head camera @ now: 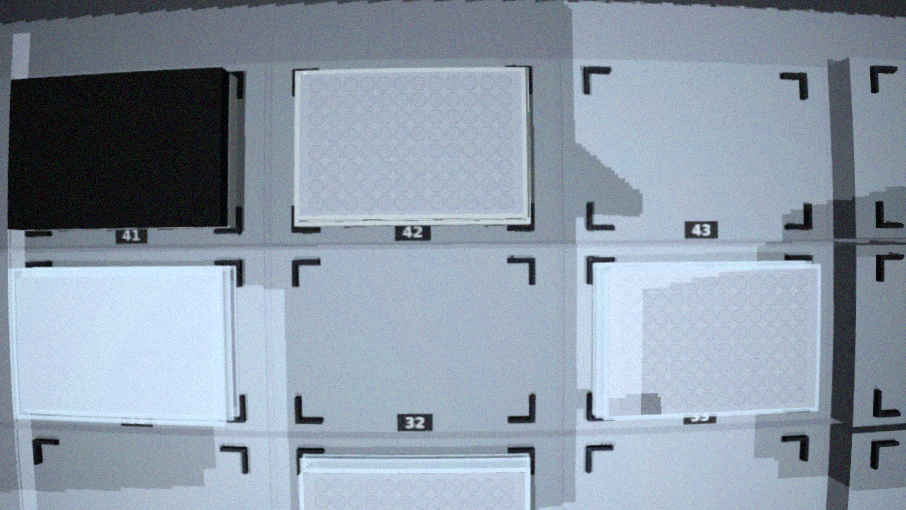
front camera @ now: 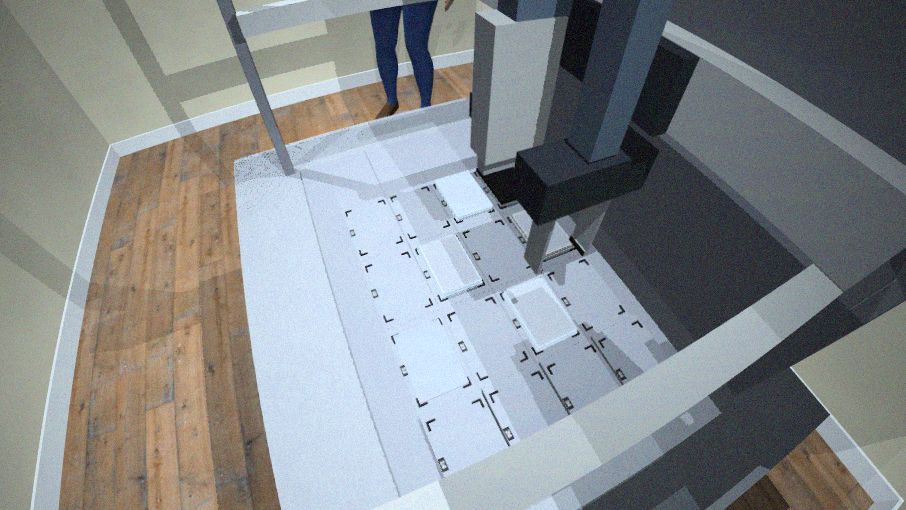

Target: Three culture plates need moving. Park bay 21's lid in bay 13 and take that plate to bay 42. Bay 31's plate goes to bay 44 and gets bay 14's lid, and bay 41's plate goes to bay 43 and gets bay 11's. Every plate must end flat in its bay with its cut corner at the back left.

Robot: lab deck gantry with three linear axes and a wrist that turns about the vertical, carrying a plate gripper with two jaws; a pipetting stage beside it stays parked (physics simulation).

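Places are measured from the robot's base along level axes (x down, y left, z ahead), in centimetres.
Pixels of known places: gripper, fingertip midpoint: [front camera: 555, 255]; robot's base at its link origin: [front camera: 346, 212].
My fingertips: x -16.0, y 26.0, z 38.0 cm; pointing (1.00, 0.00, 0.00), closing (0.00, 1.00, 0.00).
Observation:
For each thing: its top centre in the pictures, then the offset to it from my fingertips. "spot": a spot on its surface instead.
- black plate-shaped block at its top centre: [head camera: 109, 149] [front camera: 504, 179] dy +10.4, dx +14.3, dz -31.6 cm
- flat lid at its top centre: [front camera: 429, 358] dy -21.7, dx +15.2, dz +1.2 cm
- Bay 43 at a spot on its surface: [head camera: 697, 139] spot: dy +11.0, dx +16.0, dz +1.1 cm
- bay 33 at a spot on its surface: [head camera: 722, 342] [front camera: 540, 311] spot: dy -0.4, dx +14.5, dz +1.6 cm
- bay 22 at a spot on its surface: [head camera: 415, 490] spot: dy -8.1, dx +14.6, dz -15.1 cm
My gripper [front camera: 558, 257] has its jaws apart, raised above the deck near bay 42, with no load visible between them. It does not show in the head view. A pale plate [front camera: 546, 235] [head camera: 412, 145] with visible wells lies flat in bay 42; its cut corner cannot be told. A black plate-shaped block [front camera: 502, 186] [head camera: 120, 148] covers bay 41. A pale plate [front camera: 464, 196] [head camera: 120, 342], its wells hidden, sits in bay 31. A flat lid [front camera: 431, 361] lies in bay 13. Bay 43 [head camera: 697, 139] holds no plate. Bays 11 and 14 show no lid.
Other pale plates stand in bay 33 [front camera: 542, 314] [head camera: 722, 342] and bay 22 [front camera: 451, 266] [head camera: 415, 490]. A tall pale column [front camera: 513, 95] rises beside the gripper body. A light beam [front camera: 665, 373] crosses the front right. A person's legs [front camera: 418, 50] show beyond the deck.

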